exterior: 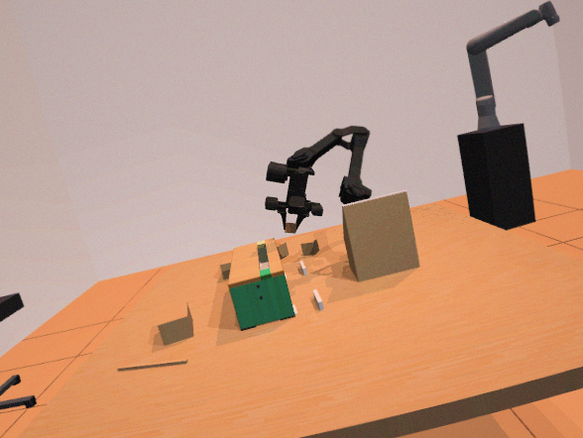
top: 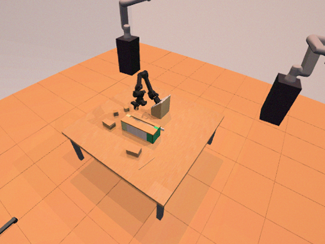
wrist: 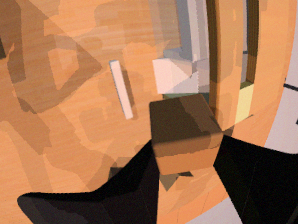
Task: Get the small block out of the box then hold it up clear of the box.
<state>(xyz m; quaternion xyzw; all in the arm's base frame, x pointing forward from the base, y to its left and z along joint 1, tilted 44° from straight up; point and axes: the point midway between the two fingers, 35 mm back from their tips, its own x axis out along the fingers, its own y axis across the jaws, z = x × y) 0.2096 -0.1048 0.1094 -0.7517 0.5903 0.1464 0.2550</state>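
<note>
Now: the orange block 10 mm to the left of my gripper tip and 10 mm above it. The rest, counted from my gripper tip: long box: 100 mm ahead, 150 mm to the left, 90 mm below; thin stick: 430 mm ahead, 400 mm to the left, 150 mm below.
</note>
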